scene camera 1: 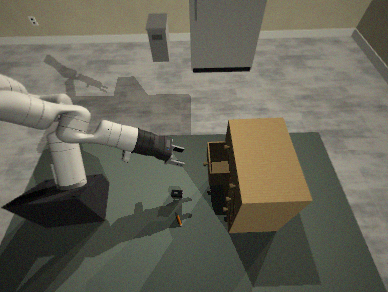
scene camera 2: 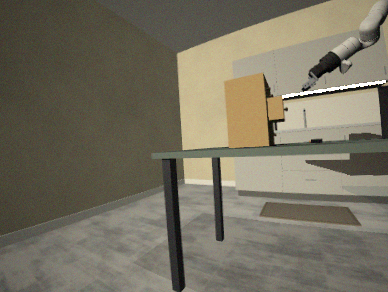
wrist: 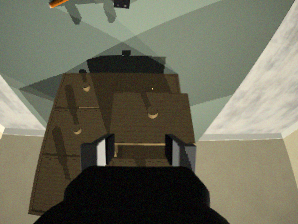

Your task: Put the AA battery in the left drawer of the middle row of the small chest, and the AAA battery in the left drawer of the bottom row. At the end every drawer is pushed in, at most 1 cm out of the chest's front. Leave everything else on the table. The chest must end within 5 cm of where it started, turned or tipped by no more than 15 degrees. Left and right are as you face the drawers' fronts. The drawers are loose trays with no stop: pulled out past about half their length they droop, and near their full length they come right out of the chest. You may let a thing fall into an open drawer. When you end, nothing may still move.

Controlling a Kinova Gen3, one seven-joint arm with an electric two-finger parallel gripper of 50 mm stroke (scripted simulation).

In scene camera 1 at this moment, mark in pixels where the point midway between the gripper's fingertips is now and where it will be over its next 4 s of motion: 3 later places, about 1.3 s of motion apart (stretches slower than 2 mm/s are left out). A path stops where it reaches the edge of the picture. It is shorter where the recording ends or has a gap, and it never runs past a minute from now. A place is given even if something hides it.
My gripper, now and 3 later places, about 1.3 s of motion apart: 183,157; 178,157; 173,155; 174,152
